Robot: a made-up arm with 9 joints.
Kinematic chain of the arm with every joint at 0, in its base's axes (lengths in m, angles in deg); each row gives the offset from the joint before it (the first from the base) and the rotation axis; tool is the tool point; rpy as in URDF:
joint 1: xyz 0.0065 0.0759 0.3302 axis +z
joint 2: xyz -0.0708 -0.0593 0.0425 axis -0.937 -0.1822 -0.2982
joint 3: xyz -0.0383 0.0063 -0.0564 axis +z
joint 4: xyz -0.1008 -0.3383 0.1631 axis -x
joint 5: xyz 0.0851 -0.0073 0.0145 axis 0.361 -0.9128 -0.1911
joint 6: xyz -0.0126 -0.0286 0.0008 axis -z
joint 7: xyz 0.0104 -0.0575 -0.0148 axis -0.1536 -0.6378 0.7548
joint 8: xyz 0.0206 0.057 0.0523 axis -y
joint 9: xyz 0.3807 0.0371 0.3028 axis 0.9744 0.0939 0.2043
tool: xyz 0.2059 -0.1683 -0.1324 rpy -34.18 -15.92 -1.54
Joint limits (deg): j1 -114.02..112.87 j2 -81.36..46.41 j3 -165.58..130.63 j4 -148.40..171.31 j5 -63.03..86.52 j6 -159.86..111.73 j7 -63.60..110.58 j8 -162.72..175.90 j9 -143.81..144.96
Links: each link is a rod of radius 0.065 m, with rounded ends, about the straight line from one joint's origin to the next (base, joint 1, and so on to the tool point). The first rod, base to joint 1, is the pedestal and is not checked.
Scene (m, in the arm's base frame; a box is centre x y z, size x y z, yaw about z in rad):
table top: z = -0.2
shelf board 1: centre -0.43 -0.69 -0 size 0.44 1.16 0.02 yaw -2.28
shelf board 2: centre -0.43 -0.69 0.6 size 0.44 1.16 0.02 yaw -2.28
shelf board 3: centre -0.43 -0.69 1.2 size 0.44 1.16 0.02 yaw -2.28
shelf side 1: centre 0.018 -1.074 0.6 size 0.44 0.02 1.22 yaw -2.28
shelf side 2: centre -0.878 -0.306 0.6 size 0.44 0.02 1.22 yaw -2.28
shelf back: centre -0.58 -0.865 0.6 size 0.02 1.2 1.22 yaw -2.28
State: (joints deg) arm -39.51 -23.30 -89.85 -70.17 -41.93 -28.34 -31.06 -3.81 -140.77
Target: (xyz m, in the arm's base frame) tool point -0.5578 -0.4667 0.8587
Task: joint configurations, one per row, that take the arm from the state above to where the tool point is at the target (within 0.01 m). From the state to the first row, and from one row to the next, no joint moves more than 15 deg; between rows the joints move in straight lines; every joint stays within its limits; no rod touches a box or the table.
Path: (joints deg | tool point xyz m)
1: -51.17 -19.22 -93.12 -67.53 -47.21 -31.16 -29.36 -12.65 -141.53 | -0.5562 -0.4066 0.3849
2: -62.83 -15.14 -96.40 -64.90 -52.48 -33.98 -27.67 -21.49 -142.29 | -0.4907 -0.3080 0.3938
3: -74.49 -11.07 -99.67 -62.26 -57.76 -36.80 -25.97 -30.33 -143.05 | -0.4053 -0.2349 0.3831
4: -86.15 -6.99 -102.95 -59.62 -63.03 -39.61 -24.28 -39.17 -143.81 | -0.3095 -0.1913 0.3557
5: -74.86 -2.05 -101.10 -61.86 -60.18 -42.02 -23.44 -31.69 -143.81 | -0.3445 -0.2313 0.5221
6: -63.57 2.88 -99.25 -64.09 -57.34 -44.44 -22.60 -24.20 -143.81 | -0.3503 -0.2446 0.6952
7: -52.28 7.82 -97.40 -66.32 -54.49 -46.85 -21.76 -16.71 -143.81 | -0.3476 -0.2217 0.8587
8: -42.00 -1.06 -91.47 -69.81 -47.67 -45.26 -20.52 -9.07 -143.81 | -0.4608 -0.3155 0.8906
9: -31.72 -9.94 -85.54 -73.30 -40.84 -43.67 -19.29 -1.42 -143.81 | -0.5578 -0.4668 0.8586

